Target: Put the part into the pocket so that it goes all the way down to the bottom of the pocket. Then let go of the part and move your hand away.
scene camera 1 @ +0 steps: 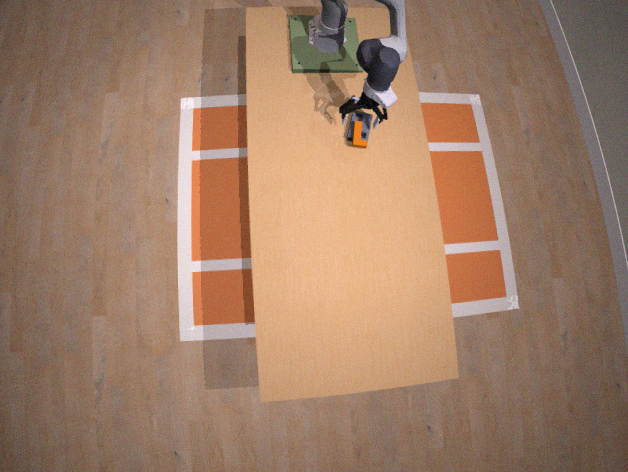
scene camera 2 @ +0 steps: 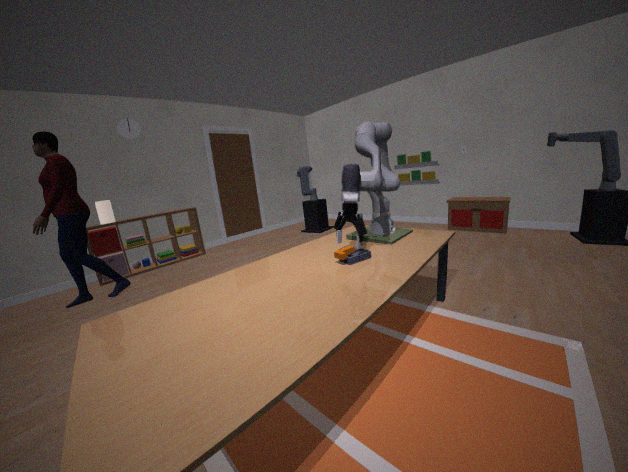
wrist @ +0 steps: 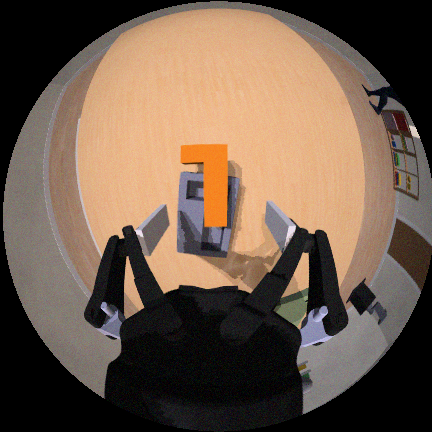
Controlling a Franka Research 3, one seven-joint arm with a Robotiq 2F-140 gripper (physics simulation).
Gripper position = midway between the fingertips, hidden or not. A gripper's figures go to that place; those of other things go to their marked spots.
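Labels:
The marked spots on the pocket block (wrist: 192,237) and an orange L-shaped block (wrist: 213,157) are 13 cm apart. My gripper (wrist: 215,212) is 18 cm from the lens, and I see that the orange L-shaped block is 19 cm from the lens. The pocket block, I find, is 24 cm from the lens.

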